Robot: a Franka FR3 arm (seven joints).
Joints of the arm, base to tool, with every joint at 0 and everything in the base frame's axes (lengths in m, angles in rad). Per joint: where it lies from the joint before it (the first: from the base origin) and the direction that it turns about. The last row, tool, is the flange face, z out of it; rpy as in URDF.
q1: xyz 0 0 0.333 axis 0 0 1
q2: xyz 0 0 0 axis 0 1 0
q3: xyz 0 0 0.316 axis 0 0 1
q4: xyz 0.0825 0 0 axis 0 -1 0
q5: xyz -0.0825 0 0.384 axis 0 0 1
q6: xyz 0 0 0 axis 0 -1 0
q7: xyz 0.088 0 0 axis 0 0 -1
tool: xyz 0 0 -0.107 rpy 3.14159 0 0
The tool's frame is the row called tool.
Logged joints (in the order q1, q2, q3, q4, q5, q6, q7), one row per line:
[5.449 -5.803 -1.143 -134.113 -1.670 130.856 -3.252]
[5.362 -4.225 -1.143 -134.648 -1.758 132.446 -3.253]
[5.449 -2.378 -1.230 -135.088 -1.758 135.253 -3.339]
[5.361 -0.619 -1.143 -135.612 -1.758 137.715 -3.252]
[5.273 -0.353 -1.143 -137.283 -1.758 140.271 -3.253]
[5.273 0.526 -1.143 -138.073 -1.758 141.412 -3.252]
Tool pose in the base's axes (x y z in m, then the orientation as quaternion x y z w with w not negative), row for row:
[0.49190 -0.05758 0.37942 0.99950 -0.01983 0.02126 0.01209]
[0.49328 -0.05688 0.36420 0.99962 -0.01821 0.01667 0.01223]
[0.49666 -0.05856 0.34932 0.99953 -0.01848 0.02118 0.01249]
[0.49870 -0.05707 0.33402 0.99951 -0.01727 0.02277 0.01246]
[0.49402 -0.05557 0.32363 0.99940 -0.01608 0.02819 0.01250]
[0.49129 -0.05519 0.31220 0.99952 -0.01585 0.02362 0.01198]
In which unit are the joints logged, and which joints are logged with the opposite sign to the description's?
The joints are logged in degrees. Opposite sign: q1.
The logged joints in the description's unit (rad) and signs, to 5 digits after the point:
[-0.09510 -0.10128 -0.01995 -2.34071 -0.02915 2.28387 -0.05676]
[-0.09358 -0.07374 -0.01995 -2.35005 -0.03068 2.31162 -0.05678]
[-0.09510 -0.04150 -0.02147 -2.35773 -0.03068 2.36061 -0.05828]
[-0.09357 -0.01080 -0.01995 -2.36688 -0.03068 2.40358 -0.05676]
[-0.09203 -0.00616 -0.01995 -2.39604 -0.03068 2.44819 -0.05678]
[-0.09203 0.00918 -0.01995 -2.40983 -0.03068 2.46811 -0.05676]

